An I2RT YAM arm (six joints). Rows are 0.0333 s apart.
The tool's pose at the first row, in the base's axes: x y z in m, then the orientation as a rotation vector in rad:
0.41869 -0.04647 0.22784 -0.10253 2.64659 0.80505
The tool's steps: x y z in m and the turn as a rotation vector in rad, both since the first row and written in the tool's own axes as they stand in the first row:
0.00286 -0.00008 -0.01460 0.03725 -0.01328 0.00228
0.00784 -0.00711 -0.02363 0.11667 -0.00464 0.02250
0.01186 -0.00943 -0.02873 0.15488 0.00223 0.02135
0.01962 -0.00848 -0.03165 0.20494 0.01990 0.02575
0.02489 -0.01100 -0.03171 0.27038 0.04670 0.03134
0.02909 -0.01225 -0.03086 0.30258 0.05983 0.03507
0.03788 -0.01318 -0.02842 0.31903 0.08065 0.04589
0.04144 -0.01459 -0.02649 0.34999 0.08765 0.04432
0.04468 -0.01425 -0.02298 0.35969 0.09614 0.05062
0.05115 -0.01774 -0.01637 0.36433 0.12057 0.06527
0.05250 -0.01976 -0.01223 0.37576 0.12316 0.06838
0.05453 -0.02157 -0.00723 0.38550 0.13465 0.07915
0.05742 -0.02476 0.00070 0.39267 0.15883 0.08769
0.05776 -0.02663 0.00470 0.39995 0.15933 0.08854
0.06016 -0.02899 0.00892 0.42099 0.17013 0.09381
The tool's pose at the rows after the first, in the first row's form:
0.41126 -0.05447 0.23795 -0.08411 2.64829 0.75420
0.40490 -0.06511 0.23936 -0.04023 2.68768 0.65518
0.39990 -0.06970 0.24058 -0.03447 2.70517 0.60391
0.39157 -0.07022 0.24045 -0.02260 2.73651 0.53872
0.38710 -0.07216 0.23723 -0.00860 2.77876 0.45222
0.38370 -0.07258 0.23437 -0.00028 2.79880 0.40928
0.37650 -0.07168 0.22876 0.01027 2.82454 0.39030
0.37407 -0.07166 0.22523 0.01372 2.83624 0.34657
0.37216 -0.06932 0.22151 0.02145 2.84751 0.33490
0.36893 -0.06835 0.21222 0.03278 2.87528 0.33297
0.36938 -0.06770 0.20749 0.03912 2.88026 0.31762
0.36945 -0.06638 0.20195 0.05194 2.89531 0.30688
0.36993 -0.06457 0.19312 0.05599 2.92161 0.29912
0.37125 -0.06392 0.18895 0.05898 2.92327 0.28887
0.37082 -0.06347 0.18359 0.06780 2.93756 0.25988

